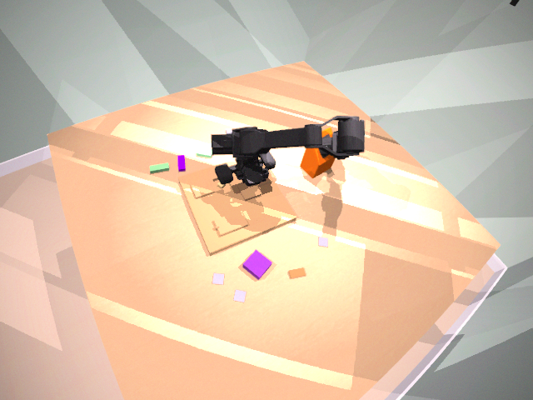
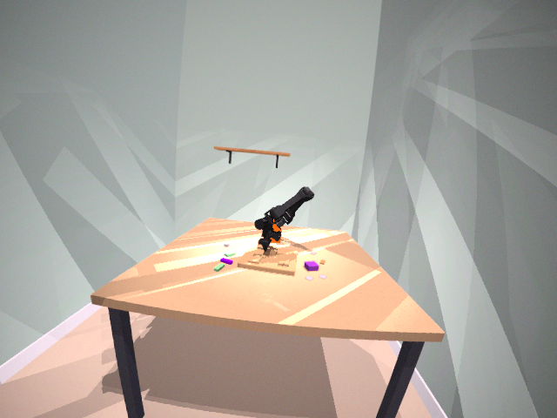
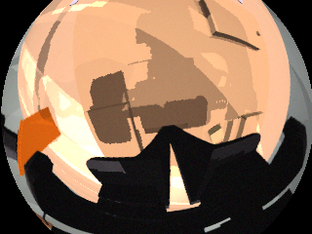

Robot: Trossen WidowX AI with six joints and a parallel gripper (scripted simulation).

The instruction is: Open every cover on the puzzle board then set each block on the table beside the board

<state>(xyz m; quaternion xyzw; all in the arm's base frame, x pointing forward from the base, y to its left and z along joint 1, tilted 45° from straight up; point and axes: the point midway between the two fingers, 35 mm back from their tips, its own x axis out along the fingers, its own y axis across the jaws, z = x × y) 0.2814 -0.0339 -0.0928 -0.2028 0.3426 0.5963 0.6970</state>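
Now: gripper tip 4 cm short of the tan puzzle board and 3 cm to the right of it. Round my gripper tip: orange block: 7 cm ahead, 34 cm to the left, 2 cm below; purple block: 12 cm ahead, 21 cm to the right, 2 cm below; mint-green block: 19 cm ahead, 24 cm to the right, 2 cm below.
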